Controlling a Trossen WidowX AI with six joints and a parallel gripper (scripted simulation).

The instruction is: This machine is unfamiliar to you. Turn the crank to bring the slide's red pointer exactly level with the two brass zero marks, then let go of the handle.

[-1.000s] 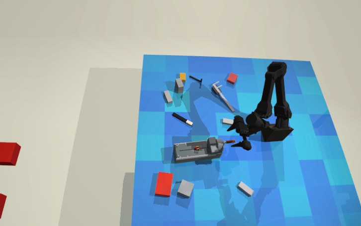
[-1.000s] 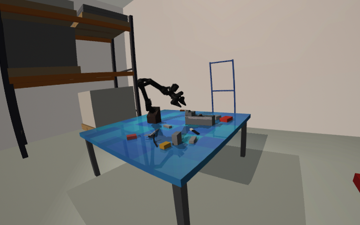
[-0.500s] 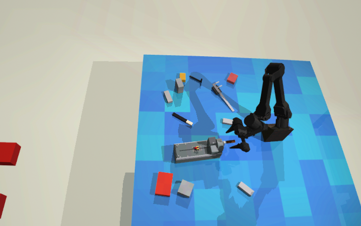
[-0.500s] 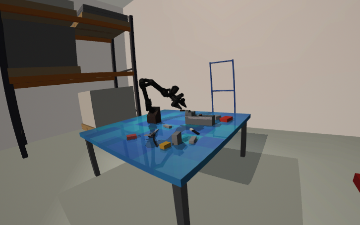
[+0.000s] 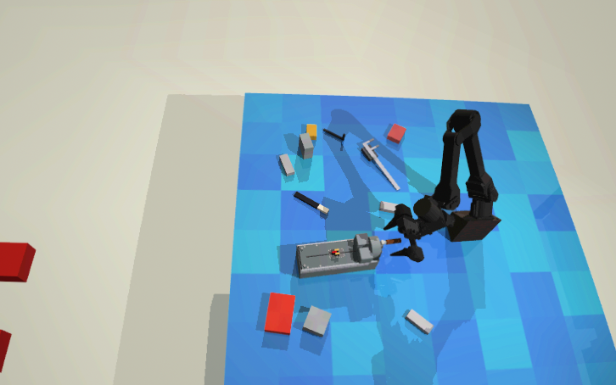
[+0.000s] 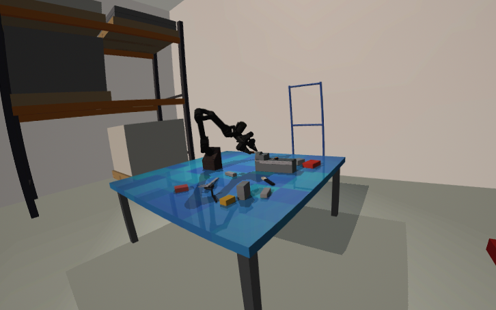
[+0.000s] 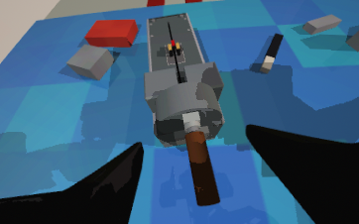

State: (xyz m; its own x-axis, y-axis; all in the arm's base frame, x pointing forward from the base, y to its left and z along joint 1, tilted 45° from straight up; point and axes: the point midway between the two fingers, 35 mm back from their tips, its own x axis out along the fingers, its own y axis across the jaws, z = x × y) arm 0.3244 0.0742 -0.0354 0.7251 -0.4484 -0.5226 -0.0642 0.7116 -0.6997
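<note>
Right now my gripper tip is 2 cm past the brown crank handle. Round my gripper tip: red block: 16 cm behind, 53 cm to the right, 11 cm below; red pointer: 17 cm ahead, 1 cm to the left, 4 cm below; black key: 9 cm ahead, 52 cm to the right, 11 cm below.
</note>
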